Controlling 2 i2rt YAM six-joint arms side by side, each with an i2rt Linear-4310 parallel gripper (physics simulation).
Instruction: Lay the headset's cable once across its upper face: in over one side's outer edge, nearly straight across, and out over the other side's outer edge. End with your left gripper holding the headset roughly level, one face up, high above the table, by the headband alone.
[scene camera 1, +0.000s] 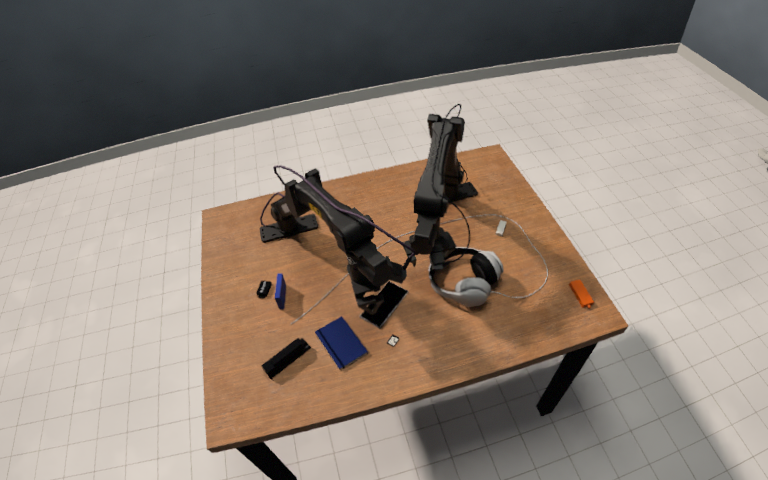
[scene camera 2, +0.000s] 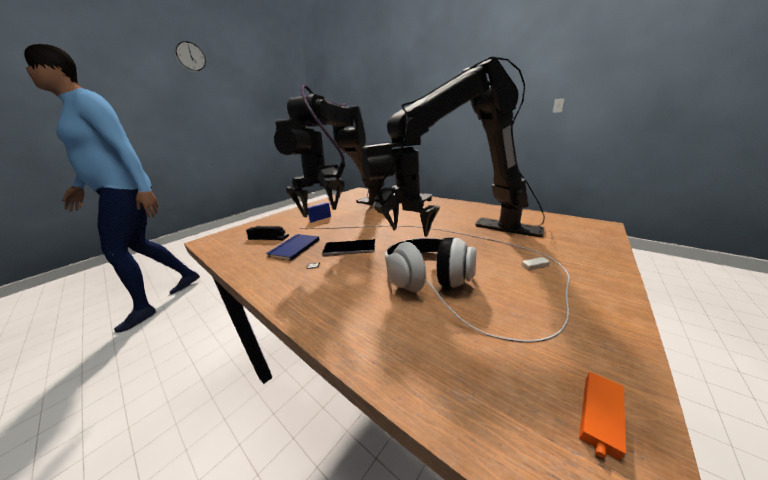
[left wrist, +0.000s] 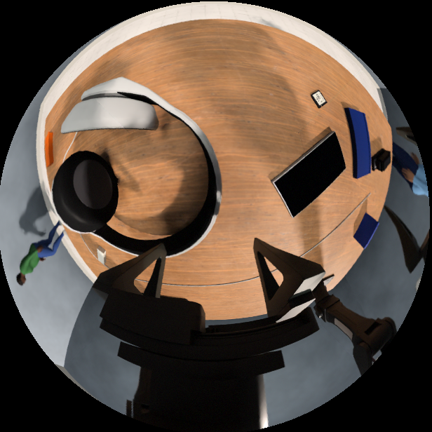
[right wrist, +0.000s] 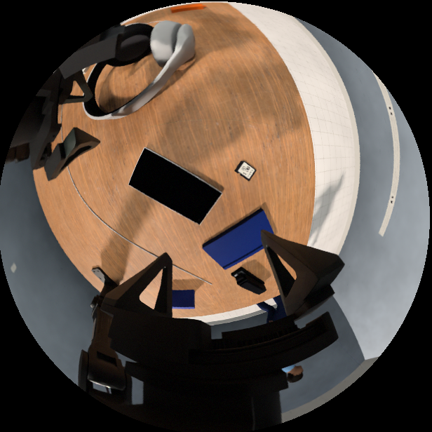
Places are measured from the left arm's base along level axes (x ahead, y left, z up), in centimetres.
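Pixels of known places: left gripper, fingertip midpoint: (scene camera 1: 429, 260) (scene camera 2: 410, 233); right gripper, fingertip midpoint: (scene camera 1: 368, 299) (scene camera 2: 320, 213); left arm's base, link origin: (scene camera 1: 449, 195) (scene camera 2: 508, 228); right arm's base, link origin: (scene camera 1: 289, 228).
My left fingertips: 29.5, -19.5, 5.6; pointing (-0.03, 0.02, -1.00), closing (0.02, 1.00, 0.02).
For each thing: its top centre in the pictures, then the offset to it from my left fingertips, as dx, dy, dz.
- black phone, top centre: (scene camera 2: 349, 245) (scene camera 1: 384, 303) +6.7, -16.5, -4.8
- blue notebook, top centre: (scene camera 1: 340, 341) (scene camera 2: 293, 244) +14.9, -31.8, -4.4
- small card, top centre: (scene camera 1: 393, 340) +18.9, -17.9, -5.4
- black case, top centre: (scene camera 1: 284, 352) (scene camera 2: 265, 227) +14.9, -47.3, -1.6
- small blue box, top centre: (scene camera 1: 278, 285) (scene camera 2: 318, 204) -6.5, -44.8, +0.4
- white stick, top centre: (scene camera 2: 536, 261) (scene camera 1: 501, 227) -8.2, +29.3, -4.4
- orange block, top centre: (scene camera 2: 605, 410) (scene camera 1: 582, 293) +24.8, +39.8, -4.1
The headset (scene camera 1: 473, 291) (scene camera 2: 408, 266) (left wrist: 216, 190) (right wrist: 172, 42) lies on the table, its headband toward the arms and its two cups apart. Its thin pale cable (scene camera 1: 547, 268) (scene camera 2: 568, 288) (left wrist: 200, 285) leaves the silver cup, loops out at the right of scene camera 1, runs back behind the headset and ends on the table near the small blue box. No cable crosses the headset. My left gripper (scene camera 2: 411, 230) (left wrist: 207, 246) (right wrist: 92, 118) is open and empty, above the table beside the headband. My right gripper (scene camera 2: 320, 212) (right wrist: 212, 247) is open and empty, above the table near the phone.
A black phone (scene camera 1: 386, 305) (left wrist: 310, 174), a blue notebook (scene camera 1: 341, 342), a small card (scene camera 1: 393, 340) and a black case (scene camera 1: 286, 357) lie toward the front. A small blue box (scene camera 1: 280, 291) stands at left. A white stick (scene camera 1: 501, 228) and an orange block (scene camera 1: 581, 293) lie at right.
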